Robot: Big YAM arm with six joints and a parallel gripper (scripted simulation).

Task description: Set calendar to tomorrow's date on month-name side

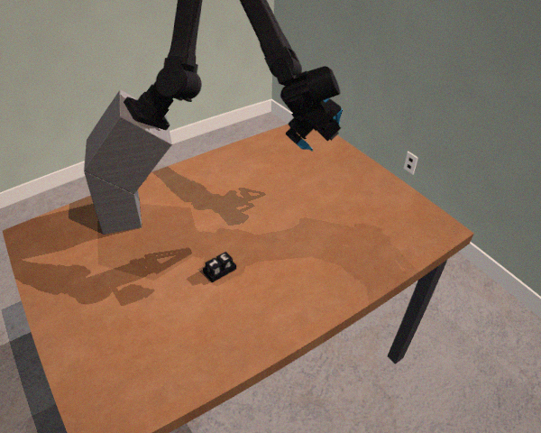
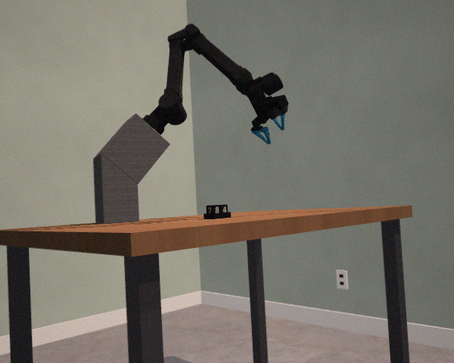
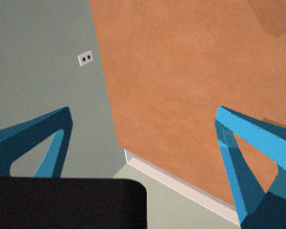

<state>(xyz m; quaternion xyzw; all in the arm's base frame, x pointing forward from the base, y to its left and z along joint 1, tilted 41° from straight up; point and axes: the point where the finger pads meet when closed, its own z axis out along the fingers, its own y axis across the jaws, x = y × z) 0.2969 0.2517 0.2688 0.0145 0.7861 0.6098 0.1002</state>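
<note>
The black tray is 30 mm ahead of my hand, 340 mm to the right of it and 280 mm below it.
</note>
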